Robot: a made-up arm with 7 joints. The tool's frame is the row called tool.
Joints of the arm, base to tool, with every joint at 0 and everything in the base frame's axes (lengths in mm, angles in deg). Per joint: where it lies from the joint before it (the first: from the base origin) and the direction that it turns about. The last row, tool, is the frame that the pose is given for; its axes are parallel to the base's.
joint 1: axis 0 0.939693 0.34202 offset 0 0 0
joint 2: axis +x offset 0 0 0
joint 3: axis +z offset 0 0 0
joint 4: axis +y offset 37.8 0 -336.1
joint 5: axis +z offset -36.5 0 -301.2
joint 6: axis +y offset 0 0 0
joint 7: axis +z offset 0 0 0
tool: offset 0 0 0
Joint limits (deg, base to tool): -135..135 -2.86..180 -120..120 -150..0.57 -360..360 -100..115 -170..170
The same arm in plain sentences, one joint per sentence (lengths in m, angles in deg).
The arm has seven revolute joints in a row. What follows holds with every joint at zero, and every direction is one of the base frame's.
The first joint is mounted at the same point as the base frame's origin and rotates about the direction (0, 0.9397, 0.342), from -135 to 135 deg.
The second joint is mounted at the same point as the first joint and rotates about +x, from -2.86 to 180 deg.
The third joint is mounted at the same point as the second joint and rotates about +z, from -120 to 120 deg.
The fourth joint is mounted 0.0378 m along +x and 0.3361 m along -z from the third joint and rotates about +y, from -150 to 0.57 deg.
The fifth joint is mounted 0.0365 m along -x and 0.3012 m along -z from the fourth joint and rotates about +z, from -360 to 360 deg.
The sixth joint is mounted at the same point as the fifth joint and rotates about +y, from -100 to 115 deg.
The seventh joint is mounted at the same point as the sixth joint and rotates about +z, from -170 to 170 deg.
The tool frame, which is the frame that the pose is given for, is mounted at the same point as the seventh joint; its axes are parallel to the base frame's.

